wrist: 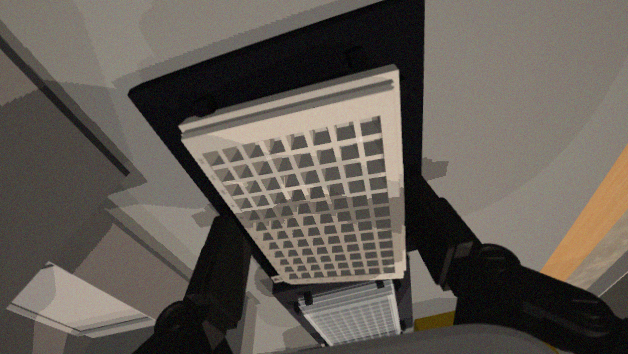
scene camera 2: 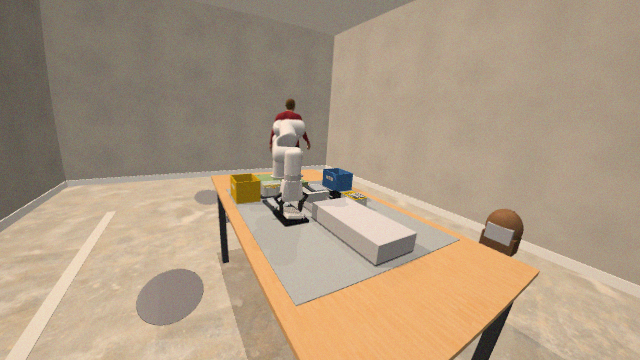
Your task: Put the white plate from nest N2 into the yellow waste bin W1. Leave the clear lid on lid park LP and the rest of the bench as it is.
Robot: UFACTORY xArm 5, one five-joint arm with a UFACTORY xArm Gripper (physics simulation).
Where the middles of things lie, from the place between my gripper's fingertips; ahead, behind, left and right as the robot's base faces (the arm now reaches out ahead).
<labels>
I see the black nest N2 point(wrist: 315, 53) 20 mm below my hand. The rest, counted from my hand: drawer point(wrist: 101, 284): 190 mm to the left, 20 mm behind, 10 mm above; then nest N4 point(wrist: 287, 294): 180 mm behind, 20 mm below.
</labels>
